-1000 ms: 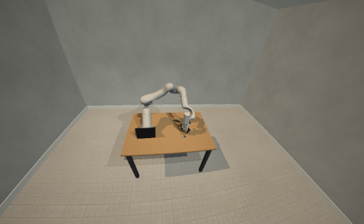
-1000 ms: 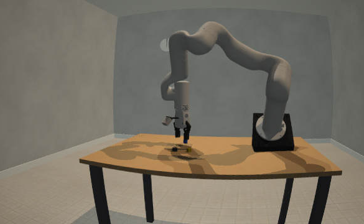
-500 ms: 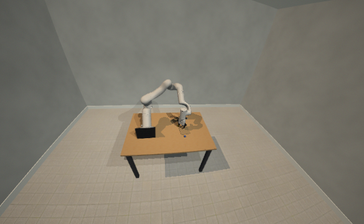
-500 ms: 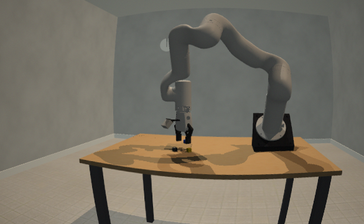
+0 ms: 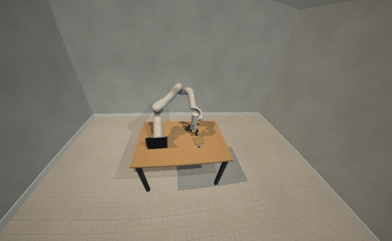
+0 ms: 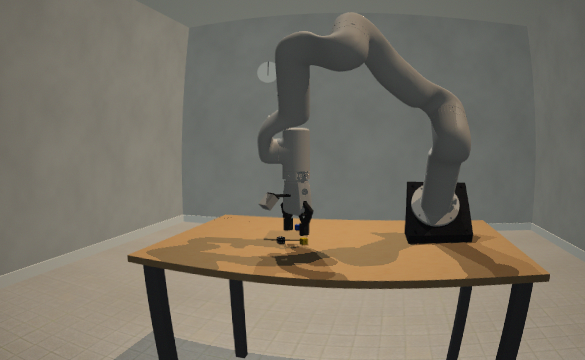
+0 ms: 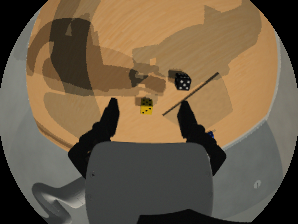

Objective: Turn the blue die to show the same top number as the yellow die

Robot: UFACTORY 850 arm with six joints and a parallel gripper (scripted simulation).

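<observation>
Now: hand 4 cm above the yellow die, 2 cm to the left of it and 2 cm past it. Round my hand: black die 5 cm ahead, 4 cm below, 1 cm to the right; then blue die 24 cm to the right, 6 cm ahead, 4 cm below; then tan mat 12 cm to the right, 7 cm ahead, 5 cm below.
</observation>
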